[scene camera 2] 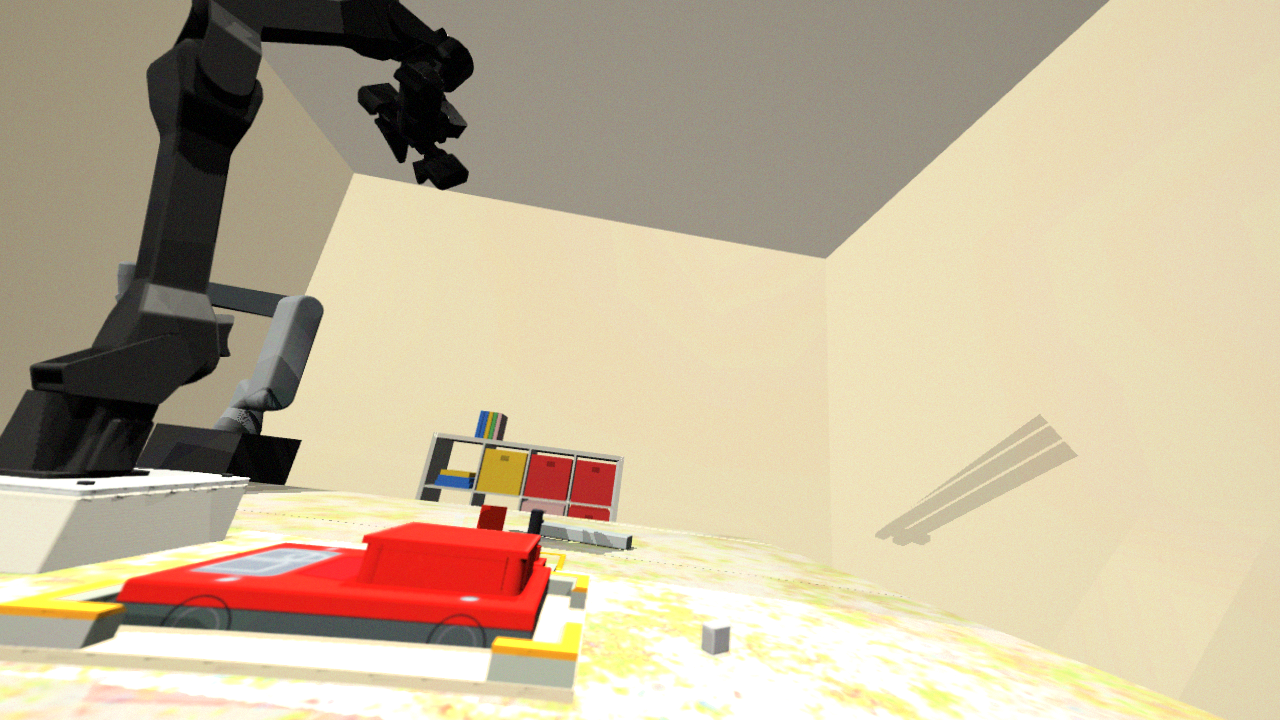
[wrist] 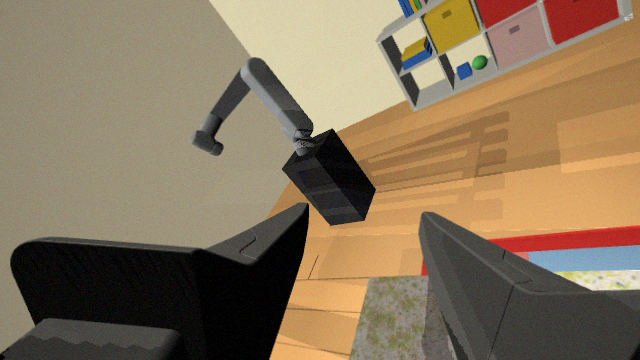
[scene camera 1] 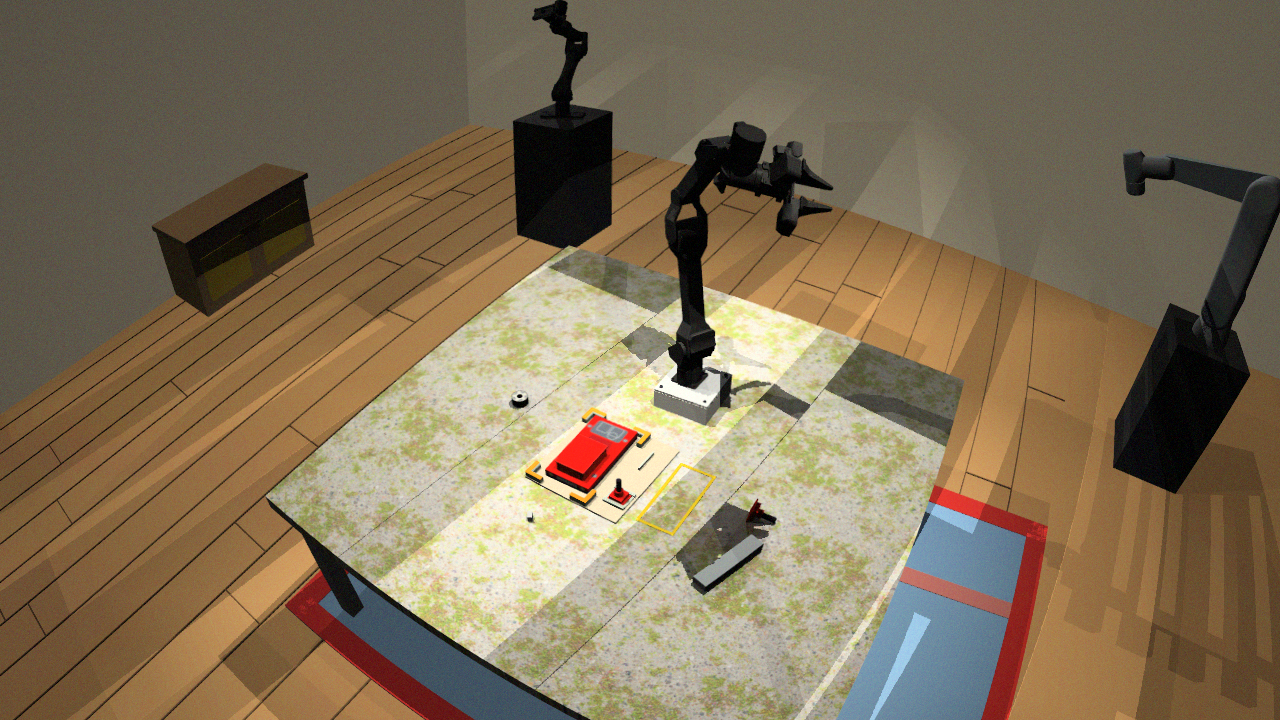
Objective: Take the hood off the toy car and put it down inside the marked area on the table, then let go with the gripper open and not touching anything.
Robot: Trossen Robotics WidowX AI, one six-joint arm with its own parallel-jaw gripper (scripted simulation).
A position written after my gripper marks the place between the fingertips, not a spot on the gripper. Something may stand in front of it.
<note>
In view: my gripper [scene camera 2: 410, 172].
My gripper shows as well in the wrist view [wrist: 363, 217] and in scene camera 1 [scene camera 1: 832, 199].
</note>
